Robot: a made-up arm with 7 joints. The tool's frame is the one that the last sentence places. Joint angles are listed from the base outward.
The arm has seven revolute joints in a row. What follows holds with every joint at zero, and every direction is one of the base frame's. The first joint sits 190 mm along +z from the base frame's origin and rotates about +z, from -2.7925 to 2.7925 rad. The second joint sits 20 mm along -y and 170 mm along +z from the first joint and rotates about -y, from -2.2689 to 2.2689 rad. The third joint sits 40 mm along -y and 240 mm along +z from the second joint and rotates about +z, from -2.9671 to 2.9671 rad. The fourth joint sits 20 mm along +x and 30 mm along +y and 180 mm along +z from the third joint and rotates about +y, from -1.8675 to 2.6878 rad. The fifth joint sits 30 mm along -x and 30 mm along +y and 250 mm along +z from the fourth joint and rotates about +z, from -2.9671 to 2.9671 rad. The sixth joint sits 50 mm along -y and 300 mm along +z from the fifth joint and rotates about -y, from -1.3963 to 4.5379 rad. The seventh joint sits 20 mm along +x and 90 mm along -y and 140 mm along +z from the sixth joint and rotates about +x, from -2.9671 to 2.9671 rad. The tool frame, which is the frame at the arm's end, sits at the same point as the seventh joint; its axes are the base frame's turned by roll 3.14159, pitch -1.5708 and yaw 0 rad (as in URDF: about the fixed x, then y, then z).
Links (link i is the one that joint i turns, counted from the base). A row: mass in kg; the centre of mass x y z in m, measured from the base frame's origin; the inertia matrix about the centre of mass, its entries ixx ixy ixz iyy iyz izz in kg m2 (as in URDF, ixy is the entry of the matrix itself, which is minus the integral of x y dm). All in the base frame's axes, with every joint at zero. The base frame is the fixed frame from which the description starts. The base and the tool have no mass.
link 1: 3.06; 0.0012 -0.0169 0.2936; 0.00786 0 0 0.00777 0.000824 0.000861
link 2: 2.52; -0.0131 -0.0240 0.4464; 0.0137 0 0 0.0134 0.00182 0.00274
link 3: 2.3; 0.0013 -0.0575 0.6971; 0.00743 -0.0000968 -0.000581 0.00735 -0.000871 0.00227
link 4: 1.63; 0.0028 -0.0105 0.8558; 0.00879 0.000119 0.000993 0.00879 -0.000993 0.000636
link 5: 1.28; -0.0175 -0.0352 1.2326; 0.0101 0 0 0.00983 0.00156 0.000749
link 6: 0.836; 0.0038 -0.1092 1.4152; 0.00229 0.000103 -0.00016 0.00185 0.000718 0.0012
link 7: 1.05; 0.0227 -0.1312 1.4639; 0.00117 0 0 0.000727 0 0.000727
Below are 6 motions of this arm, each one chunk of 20 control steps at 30 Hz.
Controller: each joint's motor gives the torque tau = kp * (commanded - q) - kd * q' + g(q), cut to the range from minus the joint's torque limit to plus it. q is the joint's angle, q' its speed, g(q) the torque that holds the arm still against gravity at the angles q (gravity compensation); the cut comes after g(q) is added. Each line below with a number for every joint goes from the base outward.
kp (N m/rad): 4.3 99 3.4 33 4.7 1.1 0.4
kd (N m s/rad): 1.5 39 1.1 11 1.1 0.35 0.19
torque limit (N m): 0.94 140 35 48 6.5 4.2 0.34
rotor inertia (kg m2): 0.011 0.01 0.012 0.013 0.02 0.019 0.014
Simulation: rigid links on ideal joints. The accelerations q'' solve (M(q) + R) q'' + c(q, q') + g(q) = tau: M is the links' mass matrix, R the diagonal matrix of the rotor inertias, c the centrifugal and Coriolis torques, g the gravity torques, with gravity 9.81 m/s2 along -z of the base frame. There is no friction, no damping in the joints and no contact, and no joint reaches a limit. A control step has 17 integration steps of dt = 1/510 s. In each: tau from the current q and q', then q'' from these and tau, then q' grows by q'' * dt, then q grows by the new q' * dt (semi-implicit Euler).
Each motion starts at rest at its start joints. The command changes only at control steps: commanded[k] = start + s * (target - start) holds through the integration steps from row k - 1 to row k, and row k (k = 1, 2, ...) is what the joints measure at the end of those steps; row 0 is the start. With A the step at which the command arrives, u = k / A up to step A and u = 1 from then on. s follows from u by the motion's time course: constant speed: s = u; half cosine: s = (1 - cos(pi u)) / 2; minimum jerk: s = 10 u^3 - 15 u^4 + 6 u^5; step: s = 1 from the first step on.
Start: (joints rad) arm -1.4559 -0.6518 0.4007 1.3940 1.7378 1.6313 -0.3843
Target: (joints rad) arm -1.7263 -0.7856 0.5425 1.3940 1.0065 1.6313 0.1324
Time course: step
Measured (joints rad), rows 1 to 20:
1: -1.4637 -0.6592 0.4213 1.3934 1.6914 1.6380 -0.3761
2: -1.4745 -0.6696 0.4513 1.3949 1.6133 1.6451 -0.3580
3: -1.4838 -0.6795 0.4782 1.3972 1.5347 1.6506 -0.3346
4: -1.4916 -0.6886 0.5005 1.3990 1.4634 1.6546 -0.3086
5: -1.4983 -0.6968 0.5187 1.4001 1.4005 1.6567 -0.2815
6: -1.5044 -0.7044 0.5337 1.4005 1.3454 1.6570 -0.2541
7: -1.5102 -0.7112 0.5462 1.4004 1.2973 1.6557 -0.2272
8: -1.5159 -0.7174 0.5568 1.4000 1.2554 1.6529 -0.2011
9: -1.5216 -0.7230 0.5660 1.3993 1.2189 1.6491 -0.1761
10: -1.5274 -0.7282 0.5739 1.3985 1.1873 1.6446 -0.1525
11: -1.5333 -0.7328 0.5807 1.3976 1.1600 1.6396 -0.1302
12: -1.5394 -0.7371 0.5867 1.3967 1.1364 1.6345 -0.1093
13: -1.5455 -0.7410 0.5919 1.3958 1.1162 1.6295 -0.0899
14: -1.5517 -0.7445 0.5963 1.3950 1.0989 1.6247 -0.0718
15: -1.5580 -0.7478 0.6001 1.3943 1.0841 1.6203 -0.0551
16: -1.5643 -0.7508 0.6033 1.3936 1.0716 1.6163 -0.0396
17: -1.5706 -0.7535 0.6058 1.3931 1.0610 1.6129 -0.0253
18: -1.5768 -0.7560 0.6078 1.3927 1.0521 1.6100 -0.0122
19: -1.5831 -0.7583 0.6092 1.3923 1.0446 1.6076 -0.0001
20: -1.5892 -0.7605 0.6101 1.3921 1.0384 1.6058 0.0110

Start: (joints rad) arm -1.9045 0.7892 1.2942 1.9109 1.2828 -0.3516 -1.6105
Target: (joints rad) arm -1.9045 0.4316 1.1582 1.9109 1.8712 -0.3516 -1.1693
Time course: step
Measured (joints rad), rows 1 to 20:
1: -1.9042 0.7709 1.2963 1.9103 1.3103 -0.3396 -1.6035
2: -1.9034 0.7443 1.2945 1.9106 1.3721 -0.3251 -1.5881
3: -1.9028 0.7183 1.2903 1.9116 1.4408 -0.3178 -1.5684
4: -1.9024 0.6942 1.2856 1.9127 1.5047 -0.3176 -1.5465
5: -1.9024 0.6720 1.2810 1.9137 1.5608 -0.3225 -1.5236
6: -1.9023 0.6516 1.2767 1.9145 1.6090 -0.3304 -1.5004
7: -1.9021 0.6330 1.2727 1.9151 1.6502 -0.3397 -1.4776
8: -1.9017 0.6160 1.2688 1.9154 1.6852 -0.3491 -1.4556
9: -1.9009 0.6004 1.2650 1.9155 1.7150 -0.3579 -1.4344
10: -1.8997 0.5862 1.2611 1.9154 1.7403 -0.3658 -1.4143
11: -1.8980 0.5732 1.2571 1.9152 1.7619 -0.3725 -1.3954
12: -1.8960 0.5612 1.2529 1.9148 1.7801 -0.3781 -1.3776
13: -1.8936 0.5503 1.2485 1.9143 1.7956 -0.3825 -1.3610
14: -1.8910 0.5403 1.2440 1.9137 1.8088 -0.3859 -1.3455
15: -1.8882 0.5312 1.2393 1.9130 1.8199 -0.3884 -1.3311
16: -1.8853 0.5228 1.2346 1.9124 1.8294 -0.3901 -1.3178
17: -1.8825 0.5152 1.2298 1.9117 1.8374 -0.3911 -1.3054
18: -1.8798 0.5081 1.2250 1.9110 1.8441 -0.3916 -1.2940
19: -1.8773 0.5017 1.2202 1.9104 1.8498 -0.3917 -1.2835
20: -1.8751 0.4958 1.2156 1.9098 1.8546 -0.3913 -1.2737

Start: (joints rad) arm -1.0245 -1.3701 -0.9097 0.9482 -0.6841 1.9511 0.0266
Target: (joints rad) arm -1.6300 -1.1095 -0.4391 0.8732 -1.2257 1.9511 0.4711
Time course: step
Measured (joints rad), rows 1 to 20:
1: -1.0328 -1.3580 -0.8823 0.9509 -0.7165 1.9479 0.0317
2: -1.0507 -1.3400 -0.8350 0.9479 -0.7750 1.9437 0.0451
3: -1.0718 -1.3222 -0.7836 0.9421 -0.8388 1.9388 0.0642
4: -1.0935 -1.3056 -0.7324 0.9361 -0.9001 1.9332 0.0868
5: -1.1147 -1.2905 -0.6835 0.9306 -0.9557 1.9274 0.1112
6: -1.1349 -1.2767 -0.6378 0.9258 -1.0045 1.9217 0.1364
7: -1.1538 -1.2641 -0.5960 0.9217 -1.0467 1.9168 0.1614
8: -1.1713 -1.2525 -0.5587 0.9180 -1.0828 1.9129 0.1857
9: -1.1872 -1.2418 -0.5258 0.9147 -1.1131 1.9102 0.2091
10: -1.2018 -1.2318 -0.4974 0.9115 -1.1383 1.9088 0.2312
11: -1.2150 -1.2225 -0.4732 0.9083 -1.1591 1.9086 0.2519
12: -1.2270 -1.2136 -0.4528 0.9051 -1.1758 1.9095 0.2712
13: -1.2380 -1.2053 -0.4359 0.9019 -1.1891 1.9113 0.2891
14: -1.2481 -1.1975 -0.4220 0.8986 -1.1994 1.9141 0.3055
15: -1.2575 -1.1900 -0.4105 0.8953 -1.2073 1.9175 0.3206
16: -1.2664 -1.1830 -0.4012 0.8919 -1.2132 1.9214 0.3344
17: -1.2749 -1.1764 -0.3936 0.8887 -1.2174 1.9256 0.3470
18: -1.2831 -1.1702 -0.3874 0.8855 -1.2203 1.9301 0.3585
19: -1.2912 -1.1644 -0.3824 0.8824 -1.2222 1.9347 0.3689
20: -1.2993 -1.1590 -0.3782 0.8794 -1.2235 1.9393 0.3784

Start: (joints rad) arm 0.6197 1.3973 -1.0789 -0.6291 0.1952 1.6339 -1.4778
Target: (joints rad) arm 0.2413 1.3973 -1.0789 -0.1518 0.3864 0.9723 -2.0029
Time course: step
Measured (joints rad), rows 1 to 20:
1: 0.6113 1.4011 -1.0760 -0.6069 0.1853 1.6458 -1.4855
2: 0.5958 1.4045 -1.0668 -0.5723 0.1842 1.6517 -1.5049
3: 0.5778 1.4065 -1.0545 -0.5365 0.1962 1.6422 -1.5311
4: 0.5592 1.4076 -1.0411 -0.5017 0.2159 1.6181 -1.5608
5: 0.5410 1.4083 -1.0274 -0.4689 0.2389 1.5820 -1.5918
6: 0.5236 1.4087 -1.0144 -0.4384 0.2622 1.5367 -1.6226
7: 0.5074 1.4089 -1.0028 -0.4102 0.2842 1.4853 -1.6523
8: 0.4925 1.4090 -0.9931 -0.3844 0.3043 1.4303 -1.6807
9: 0.4788 1.4090 -0.9856 -0.3608 0.3221 1.3739 -1.7073
10: 0.4664 1.4088 -0.9807 -0.3393 0.3375 1.3179 -1.7320
11: 0.4550 1.4084 -0.9784 -0.3197 0.3507 1.2638 -1.7549
12: 0.4446 1.4078 -0.9785 -0.3017 0.3619 1.2124 -1.7760
13: 0.4350 1.4070 -0.9809 -0.2854 0.3714 1.1646 -1.7953
14: 0.4262 1.4060 -0.9852 -0.2704 0.3794 1.1208 -1.8129
15: 0.4180 1.4048 -0.9910 -0.2568 0.3860 1.0811 -1.8290
16: 0.4103 1.4034 -0.9979 -0.2444 0.3916 1.0456 -1.8436
17: 0.4031 1.4020 -1.0055 -0.2331 0.3963 1.0142 -1.8568
18: 0.3962 1.4005 -1.0135 -0.2228 0.4002 0.9868 -1.8688
19: 0.3897 1.3990 -1.0214 -0.2136 0.4033 0.9630 -1.8798
20: 0.3835 1.3975 -1.0291 -0.2053 0.4059 0.9427 -1.8897

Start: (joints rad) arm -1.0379 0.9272 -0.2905 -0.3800 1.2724 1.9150 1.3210
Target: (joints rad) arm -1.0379 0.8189 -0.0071 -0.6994 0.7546 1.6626 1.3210
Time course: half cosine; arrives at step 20
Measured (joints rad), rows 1 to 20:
1: -1.0379 0.9271 -0.2903 -0.3801 1.2723 1.9149 1.3210
2: -1.0380 0.9269 -0.2897 -0.3806 1.2716 1.9147 1.3210
3: -1.0381 0.9262 -0.2883 -0.3817 1.2700 1.9141 1.3210
4: -1.0383 0.9252 -0.2857 -0.3836 1.2669 1.9131 1.3211
5: -1.0386 0.9236 -0.2820 -0.3866 1.2618 1.9114 1.3211
6: -1.0390 0.9214 -0.2769 -0.3908 1.2544 1.9090 1.3213
7: -1.0396 0.9187 -0.2705 -0.3962 1.2444 1.9057 1.3215
8: -1.0403 0.9153 -0.2626 -0.4031 1.2316 1.9014 1.3217
9: -1.0411 0.9115 -0.2535 -0.4114 1.2158 1.8959 1.3220
10: -1.0422 0.9071 -0.2431 -0.4212 1.1972 1.8892 1.3223
11: -1.0434 0.9024 -0.2316 -0.4322 1.1758 1.8812 1.3226
12: -1.0448 0.8973 -0.2192 -0.4446 1.1518 1.8719 1.3229
13: -1.0464 0.8921 -0.2061 -0.4580 1.1257 1.8612 1.3231
14: -1.0482 0.8867 -0.1926 -0.4723 1.0977 1.8493 1.3234
15: -1.0501 0.8813 -0.1789 -0.4874 1.0684 1.8363 1.3236
16: -1.0521 0.8761 -0.1652 -0.5029 1.0382 1.8223 1.3237
17: -1.0540 0.8712 -0.1519 -0.5186 1.0077 1.8076 1.3238
18: -1.0560 0.8666 -0.1392 -0.5342 0.9776 1.7926 1.3238
19: -1.0578 0.8625 -0.1274 -0.5494 0.9484 1.7775 1.3237
20: -1.0593 0.8590 -0.1168 -0.5640 0.9208 1.7628 1.3236

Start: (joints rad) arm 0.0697 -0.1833 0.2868 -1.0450 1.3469 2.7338 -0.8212
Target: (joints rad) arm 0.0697 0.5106 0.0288 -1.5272 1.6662 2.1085 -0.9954
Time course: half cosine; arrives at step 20
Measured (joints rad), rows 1 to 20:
1: 0.0701 -0.1832 0.2866 -1.0450 1.3471 2.7338 -0.8212
2: 0.0717 -0.1825 0.2860 -1.0450 1.3482 2.7336 -0.8214
3: 0.0752 -0.1810 0.2848 -1.0452 1.3509 2.7332 -0.8220
4: 0.0812 -0.1781 0.2829 -1.0458 1.3559 2.7324 -0.8232
5: 0.0897 -0.1735 0.2804 -1.0472 1.3638 2.7312 -0.8252
6: 0.1007 -0.1668 0.2773 -1.0496 1.3746 2.7294 -0.8281
7: 0.1140 -0.1577 0.2736 -1.0533 1.3885 2.7267 -0.8321
8: 0.1289 -0.1460 0.2694 -1.0586 1.4052 2.7228 -0.8373
9: 0.1455 -0.1314 0.2643 -1.0657 1.4243 2.7172 -0.8436
10: 0.1640 -0.1140 0.2574 -1.0749 1.4456 2.7093 -0.8510
11: 0.1837 -0.0936 0.2490 -1.0862 1.4686 2.6988 -0.8595
12: 0.2026 -0.0707 0.2398 -1.0997 1.4925 2.6852 -0.8689
13: 0.2189 -0.0453 0.2312 -1.1154 1.5166 2.6681 -0.8789
14: 0.2310 -0.0178 0.2244 -1.1332 1.5400 2.6466 -0.8894
15: 0.2381 0.0115 0.2201 -1.1529 1.5619 2.6203 -0.9001
16: 0.2407 0.0424 0.2182 -1.1744 1.5817 2.5886 -0.9107
17: 0.2406 0.0744 0.2170 -1.1974 1.5992 2.5512 -0.9210
18: 0.2382 0.1070 0.2162 -1.2217 1.6142 2.5084 -0.9307
19: 0.2340 0.1394 0.2156 -1.2468 1.6263 2.4608 -0.9396
20: 0.2283 0.1711 0.2149 -1.2723 1.6351 2.4090 -0.9473

